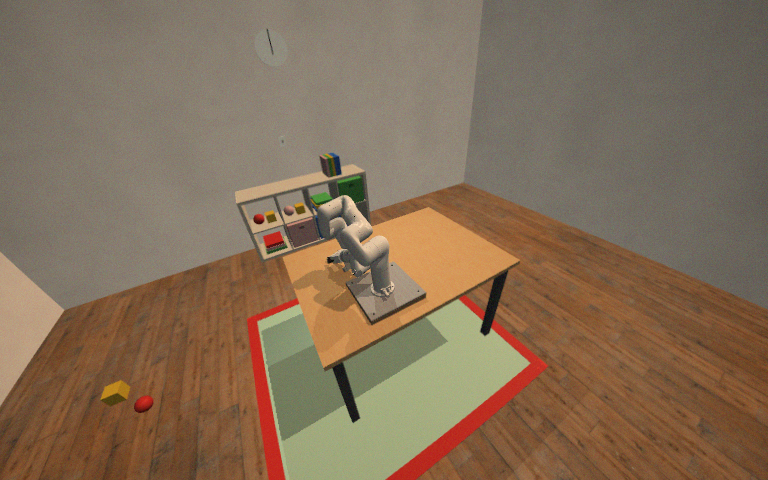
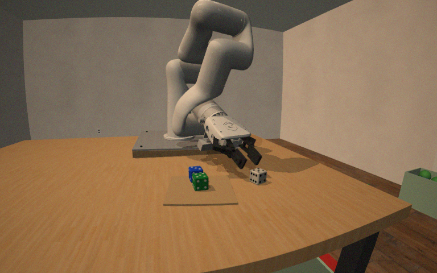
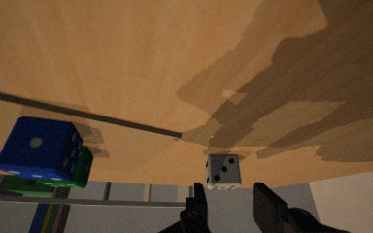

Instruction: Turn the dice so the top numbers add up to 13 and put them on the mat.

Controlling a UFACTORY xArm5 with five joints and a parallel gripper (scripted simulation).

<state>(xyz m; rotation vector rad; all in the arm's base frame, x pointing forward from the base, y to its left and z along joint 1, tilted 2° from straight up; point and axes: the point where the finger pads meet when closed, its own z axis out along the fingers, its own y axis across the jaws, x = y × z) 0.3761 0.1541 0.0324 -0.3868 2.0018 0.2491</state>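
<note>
Now: the white die 40 mm ahead of my hand, 20 mm to the left of it and 40 mm below it. Also, from my hand: green die: 50 mm ahead, 120 mm to the right, 30 mm below; then blue die: 130 mm to the right, 30 mm below; then tan mat: 50 mm ahead, 120 mm to the right, 50 mm below.
</note>
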